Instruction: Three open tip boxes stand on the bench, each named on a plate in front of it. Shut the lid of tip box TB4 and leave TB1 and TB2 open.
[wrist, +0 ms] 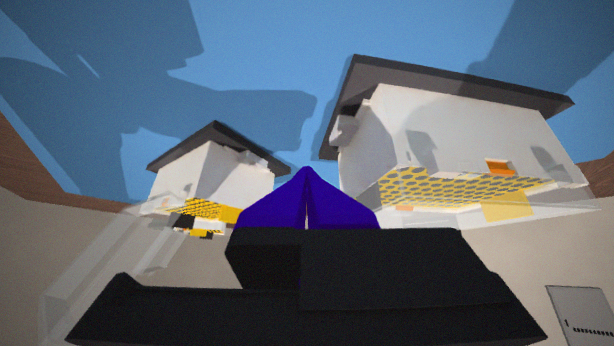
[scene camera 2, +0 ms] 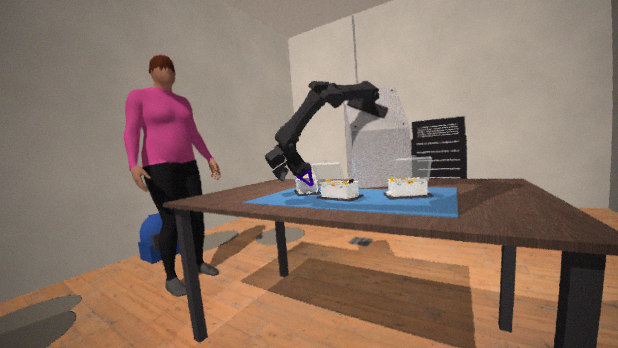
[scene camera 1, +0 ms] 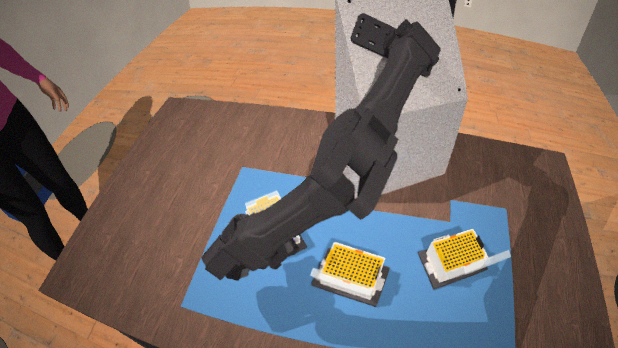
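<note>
TB4 is the leftmost white box, with a pale yellow rack; the arm partly hides it in scene camera 1. Its clear lid lies low over the rack in the wrist view; I cannot tell whether it is fully shut. The middle box and right box are TB1 and TB2, though I cannot tell which is which; their lids stand open. My gripper is shut and empty, its purple tips close beside TB4. Contact is unclear.
The boxes stand on dark bases on a blue mat on the brown table. A grey speckled block stands behind, under the arm's base. A person stands left of the table.
</note>
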